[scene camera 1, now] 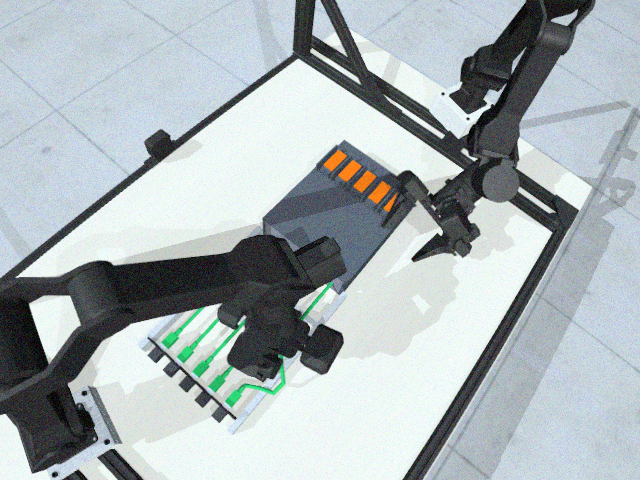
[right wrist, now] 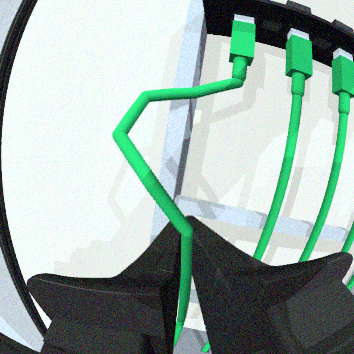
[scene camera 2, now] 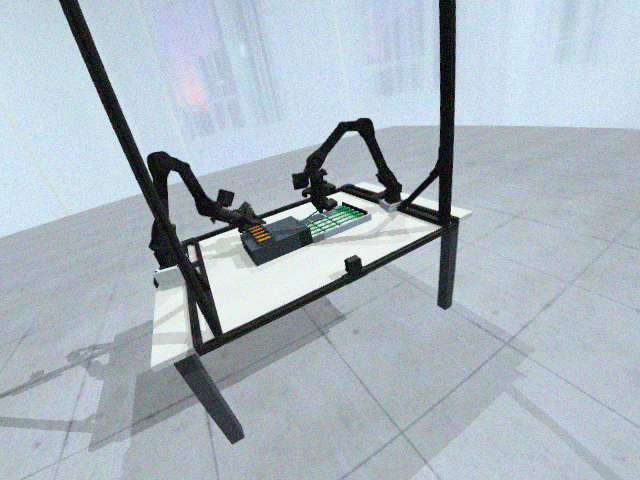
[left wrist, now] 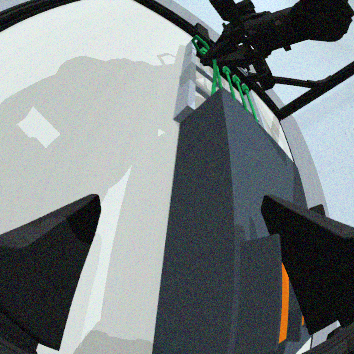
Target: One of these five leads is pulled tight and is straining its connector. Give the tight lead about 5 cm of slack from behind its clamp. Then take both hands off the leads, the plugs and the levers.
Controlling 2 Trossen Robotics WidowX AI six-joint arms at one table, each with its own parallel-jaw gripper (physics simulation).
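Places are measured from the left arm's base along level axes (x ahead, y left, z up), in millimetres.
Pixels of known places: left gripper, fingertip midpoint: (scene camera 1: 397, 244) (left wrist: 184, 203); right gripper, fingertip midpoint: (scene camera 1: 285, 351) (right wrist: 182, 222) (scene camera 2: 321, 212) (left wrist: 201, 62); left arm's base at its link origin: (scene camera 1: 467, 100) (scene camera 2: 170, 263); right arm's base at its link origin: (scene camera 1: 70, 432) (scene camera 2: 393, 200).
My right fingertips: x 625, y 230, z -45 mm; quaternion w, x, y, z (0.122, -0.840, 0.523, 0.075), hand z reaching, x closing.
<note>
Ahead of a thing's pixels: the offset from my right fingertips to its top centre. "spot": to the spot under its first point.
The end green lead @[spot: dx +25, dy +30, dz +27 mm] (scene camera 1: 283, 373) (right wrist: 132, 152) bulges sideways over the rail between its plug @[dx +107, dy +16, dz -1 mm] (scene camera 1: 234, 397) (right wrist: 243, 42) and my right gripper. My right gripper (right wrist: 182, 222) is shut on this lead; arm parts hide its fingertips in scene camera 1. Beyond the fingers the lead runs fairly straight to the dark clamp box @[dx -230, dy -158, dz +57 mm] (scene camera 1: 310, 206) (left wrist: 202, 225). The other plugs, such as the neighbouring one @[spot: dx +115, dy -19, dz -1 mm] (scene camera 1: 217, 381) (right wrist: 299, 54), sit in the black strip. My left gripper (scene camera 1: 399, 241) (left wrist: 184, 203) is open at the box's side, one finger beside the end orange lever @[dx -304, dy -107, dz +51 mm] (scene camera 1: 391, 201) (left wrist: 284, 305), partly hiding it.
Several orange levers, one of them the far end lever @[spot: dx -264, dy -241, dz +51 mm] (scene camera 1: 335, 160), stand in a row on the box. A pale side rail @[spot: dx +99, dy +48, dz -4 mm] (scene camera 1: 248, 413) (right wrist: 181, 115) runs beside the leads. A black block @[spot: dx -3, dy -468, dz +19 mm] (scene camera 1: 158, 144) (scene camera 2: 353, 264) sits on the table's frame edge. Upright posts (scene camera 2: 446, 103) rise from the frame.
</note>
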